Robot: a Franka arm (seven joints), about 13 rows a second.
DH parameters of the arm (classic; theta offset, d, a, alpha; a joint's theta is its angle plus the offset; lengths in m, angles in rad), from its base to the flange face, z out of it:
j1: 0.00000 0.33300 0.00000 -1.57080
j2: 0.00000 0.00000 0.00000 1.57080
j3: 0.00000 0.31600 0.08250 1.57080
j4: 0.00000 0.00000 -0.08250 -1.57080
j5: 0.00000 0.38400 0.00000 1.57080
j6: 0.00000 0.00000 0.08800 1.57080
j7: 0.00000 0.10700 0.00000 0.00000
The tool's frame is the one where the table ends.
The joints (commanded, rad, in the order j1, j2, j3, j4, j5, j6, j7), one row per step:
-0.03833 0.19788 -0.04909 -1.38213 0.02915 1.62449 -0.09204
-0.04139 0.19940 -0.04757 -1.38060 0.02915 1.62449 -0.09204
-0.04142 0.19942 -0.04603 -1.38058 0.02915 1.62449 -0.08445
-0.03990 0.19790 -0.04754 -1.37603 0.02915 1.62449 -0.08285
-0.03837 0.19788 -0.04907 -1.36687 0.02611 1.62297 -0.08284
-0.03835 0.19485 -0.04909 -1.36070 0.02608 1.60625 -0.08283
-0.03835 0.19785 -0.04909 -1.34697 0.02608 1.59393 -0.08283
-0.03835 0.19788 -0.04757 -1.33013 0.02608 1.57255 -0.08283
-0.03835 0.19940 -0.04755 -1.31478 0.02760 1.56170 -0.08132
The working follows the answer.
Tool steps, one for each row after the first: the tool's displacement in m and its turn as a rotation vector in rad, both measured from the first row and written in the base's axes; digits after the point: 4 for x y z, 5 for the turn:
0.0004 -0.0011 -0.0002 0.00023 -0.00002 -0.00156
0.0004 -0.0002 -0.0002 0.00088 0.00009 -0.00766
0.0001 -0.0001 0.0029 0.00023 -0.00593 -0.00917
0.0001 -0.0003 0.0071 -0.00372 -0.01330 -0.00903
-0.0023 0.0000 0.0104 -0.00300 -0.00582 -0.00869
-0.0026 0.0001 0.0139 -0.00302 -0.00422 -0.00836
-0.0045 0.0012 0.0199 -0.00236 0.00032 -0.00635
-0.0052 0.0016 0.0252 -0.00110 -0.00275 -0.00743

Tool pose at each row, in the base's axes (x y z in m, rotation vector in rad; rounded; the steps above come from the unrounded poses):
0.6185 -0.0480 0.6027 -3.12531 -0.00762 -0.07232
0.6189 -0.0491 0.6025 -3.12512 -0.00518 -0.07236
0.6190 -0.0482 0.6025 -3.12461 0.00438 -0.07226
0.6187 -0.0481 0.6056 -3.12508 0.00665 -0.08169
0.6187 -0.0483 0.6099 -3.12872 0.00620 -0.09332
0.6162 -0.0481 0.6131 -3.12830 0.00579 -0.08158
0.6160 -0.0479 0.6167 -3.12837 0.00528 -0.07909
0.6140 -0.0468 0.6226 -3.12784 0.00222 -0.07195
0.6134 -0.0465 0.6279 -3.12650 0.00392 -0.07673

